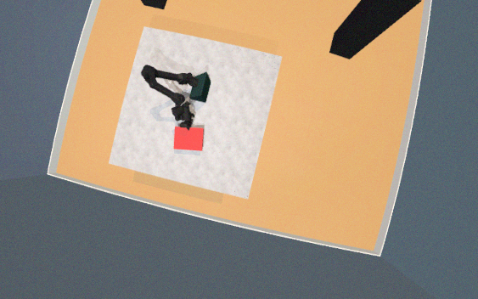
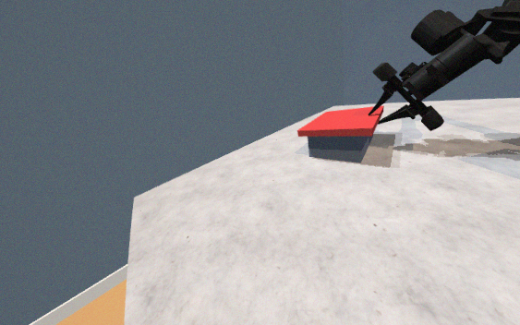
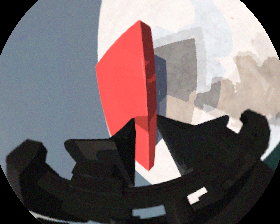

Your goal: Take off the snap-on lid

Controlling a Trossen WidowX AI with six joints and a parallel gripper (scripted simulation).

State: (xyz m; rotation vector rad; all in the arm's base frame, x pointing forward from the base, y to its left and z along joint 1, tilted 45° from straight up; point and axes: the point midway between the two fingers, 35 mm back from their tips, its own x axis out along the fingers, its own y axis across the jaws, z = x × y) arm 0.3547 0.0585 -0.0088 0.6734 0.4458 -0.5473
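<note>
My gripper tip is now 7 cm short of the red lid and 2 cm to the right of it. From my gripper tip the other things lie so: storage box (8 cm ahead, 2 cm to the left, 4 cm below).
</note>
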